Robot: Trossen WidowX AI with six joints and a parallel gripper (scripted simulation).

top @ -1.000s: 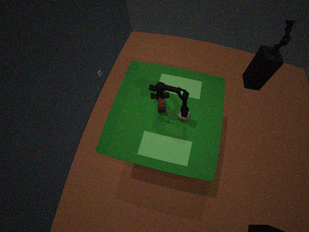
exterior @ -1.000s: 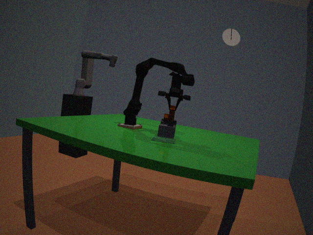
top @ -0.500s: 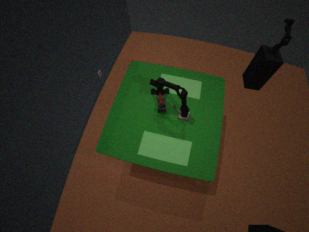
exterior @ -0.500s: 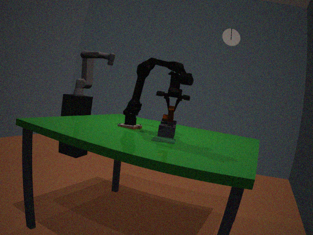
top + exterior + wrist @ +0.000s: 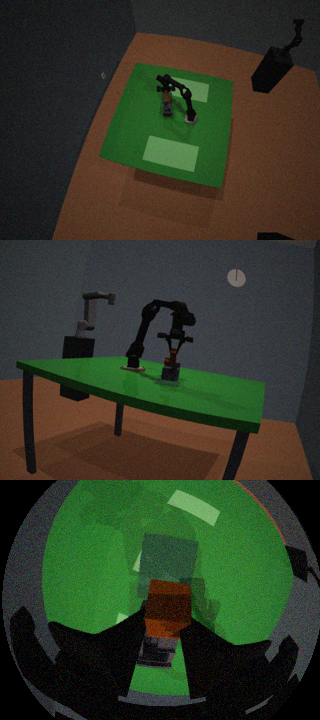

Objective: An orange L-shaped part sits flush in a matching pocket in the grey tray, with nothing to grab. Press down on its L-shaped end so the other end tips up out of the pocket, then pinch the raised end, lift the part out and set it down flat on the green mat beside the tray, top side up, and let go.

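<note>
My gripper tip is 20 mm to the left of the green mat and 170 mm above it. Also, from my gripper tip: orange L-shaped part: 20 mm behind, 30 mm to the left, 30 mm below.
</note>
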